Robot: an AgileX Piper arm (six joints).
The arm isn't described. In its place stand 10 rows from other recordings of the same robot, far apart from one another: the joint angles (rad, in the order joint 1, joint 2, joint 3, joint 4, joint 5, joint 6), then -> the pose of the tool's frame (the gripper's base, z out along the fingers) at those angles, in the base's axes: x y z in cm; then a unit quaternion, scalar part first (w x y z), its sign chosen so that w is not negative.
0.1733, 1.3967, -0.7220, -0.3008, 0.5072, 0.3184 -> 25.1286 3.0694 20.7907 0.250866 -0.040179 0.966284 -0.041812
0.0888, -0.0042, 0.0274, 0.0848, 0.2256, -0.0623 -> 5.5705 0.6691 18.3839 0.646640 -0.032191 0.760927 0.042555
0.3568, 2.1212, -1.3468, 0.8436, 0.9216, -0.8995 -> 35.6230 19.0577 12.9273 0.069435 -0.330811 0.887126 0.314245
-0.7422, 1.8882, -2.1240, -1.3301, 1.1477, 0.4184 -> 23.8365 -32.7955 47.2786 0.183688 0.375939 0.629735 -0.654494
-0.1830, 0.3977, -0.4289, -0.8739, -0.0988, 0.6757 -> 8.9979 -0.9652 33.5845 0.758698 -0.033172 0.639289 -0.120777
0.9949, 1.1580, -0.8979, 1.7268, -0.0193, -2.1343 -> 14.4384 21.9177 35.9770 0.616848 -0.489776 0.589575 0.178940
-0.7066, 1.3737, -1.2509, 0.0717, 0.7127, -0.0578 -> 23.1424 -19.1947 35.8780 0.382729 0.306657 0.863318 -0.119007
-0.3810, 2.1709, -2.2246, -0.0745, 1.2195, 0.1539 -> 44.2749 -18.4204 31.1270 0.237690 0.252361 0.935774 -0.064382
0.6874, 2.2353, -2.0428, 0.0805, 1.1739, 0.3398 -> 36.8571 31.1319 23.0120 0.107287 -0.161106 0.975424 0.105271
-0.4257, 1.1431, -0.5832, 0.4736, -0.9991, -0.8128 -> 19.1518 -12.5164 33.9612 0.692828 0.136670 0.520879 -0.479578
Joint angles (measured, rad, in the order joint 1, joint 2, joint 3, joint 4, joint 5, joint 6), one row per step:
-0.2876 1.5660 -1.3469 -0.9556 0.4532 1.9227
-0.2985 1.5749 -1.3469 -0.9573 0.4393 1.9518
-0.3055 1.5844 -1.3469 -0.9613 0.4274 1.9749
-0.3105 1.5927 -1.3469 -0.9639 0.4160 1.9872
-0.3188 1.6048 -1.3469 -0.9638 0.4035 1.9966
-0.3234 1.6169 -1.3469 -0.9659 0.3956 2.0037
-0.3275 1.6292 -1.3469 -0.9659 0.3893 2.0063
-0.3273 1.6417 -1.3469 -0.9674 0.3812 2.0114
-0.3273 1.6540 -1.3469 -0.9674 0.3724 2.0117
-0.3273 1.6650 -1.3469 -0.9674 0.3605 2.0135
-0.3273 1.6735 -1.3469 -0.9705 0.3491 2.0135
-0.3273 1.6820 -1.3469 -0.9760 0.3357 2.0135
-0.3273 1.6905 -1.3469 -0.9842 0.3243 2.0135
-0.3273 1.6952 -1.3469 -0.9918 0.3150 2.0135
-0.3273 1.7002 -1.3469 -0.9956 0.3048 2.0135
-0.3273 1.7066 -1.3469 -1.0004 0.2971 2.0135
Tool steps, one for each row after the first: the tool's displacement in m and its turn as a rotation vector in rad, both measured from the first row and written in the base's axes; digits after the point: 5 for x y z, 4 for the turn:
0.00139 -0.00368 -0.00265 0.0211 -0.0162 -0.0102
0.00327 -0.00623 -0.00555 0.0362 -0.0264 -0.0155
0.00509 -0.00801 -0.00811 0.0446 -0.0314 -0.0154
0.00729 -0.01111 -0.01215 0.0546 -0.0326 -0.0173
0.00967 -0.01322 -0.01636 0.0612 -0.0292 -0.0180
0.01201 -0.01520 -0.02081 0.0667 -0.0227 -0.0183
0.01510 -0.01560 -0.02527 0.0728 -0.0179 -0.0135
0.01810 -0.01598 -0.02970 0.0768 -0.0113 -0.0068
0.02100 -0.01608 -0.03353 0.0816 -0.0087 0.0019
0.02334 -0.01609 -0.03635 0.0815 -0.0061 0.0116
0.02578 -0.01601 -0.03905 0.0794 -0.0038 0.0236
0.02808 -0.01607 -0.04180 0.0749 0.0005 0.0347
0.02952 -0.01598 -0.04315 0.0697 0.0023 0.0441
0.03105 -0.01578 -0.04468 0.0681 0.0026 0.0533
0.03268 -0.01581 -0.04686 0.0661 0.0059 0.0607

